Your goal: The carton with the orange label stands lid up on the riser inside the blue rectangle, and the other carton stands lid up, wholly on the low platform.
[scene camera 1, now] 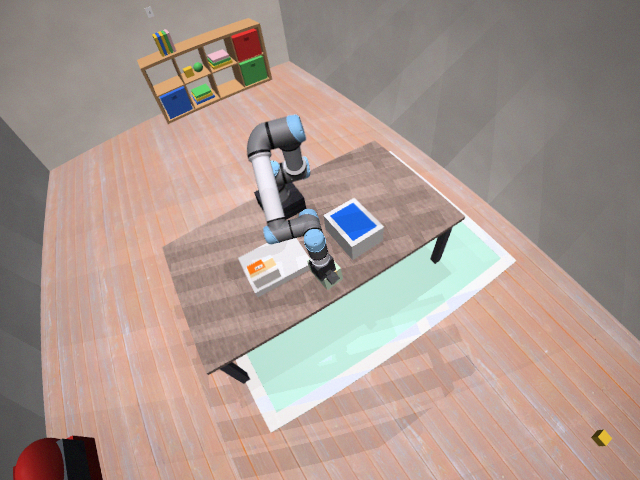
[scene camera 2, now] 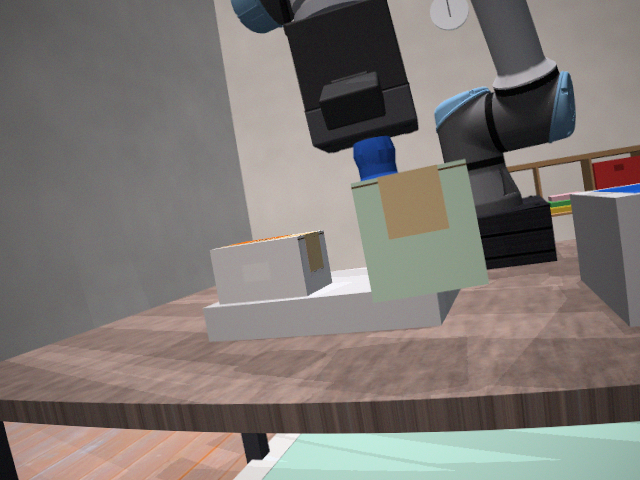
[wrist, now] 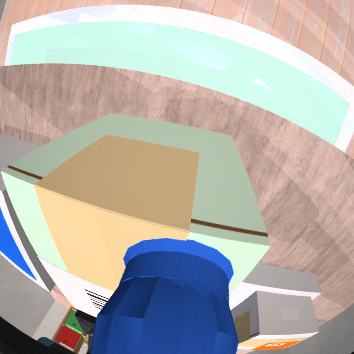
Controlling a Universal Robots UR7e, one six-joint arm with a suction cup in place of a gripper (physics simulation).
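My suction gripper (scene camera 2: 375, 157) (wrist: 175, 280) has its blue cup on the top of the pale green carton (scene camera 1: 325, 283) (scene camera 2: 423, 258) (wrist: 220, 190). This carton hangs lid up beside the front right end of the low platform (scene camera 1: 289, 253) (scene camera 2: 320, 317) (wrist: 285, 282); the gap beneath it is hard to judge. The carton with the orange label (scene camera 1: 266, 279) (scene camera 2: 258, 273) (wrist: 287, 315) stands lid up on the platform's left part. The blue rectangle (scene camera 1: 353, 221) (wrist: 12, 250) lies on top of the riser (scene camera 1: 367, 242) (scene camera 2: 602, 248), with no carton on it. The cup is hidden in scene camera 1.
The wooden table (scene camera 1: 408, 191) (scene camera 2: 310, 372) carries the platform, the riser and the arm's black base (scene camera 2: 516, 232). The riser stands right of the held carton, the platform left of and behind it. The table's front edge runs close to the held carton. A shelf unit stands at the far wall.
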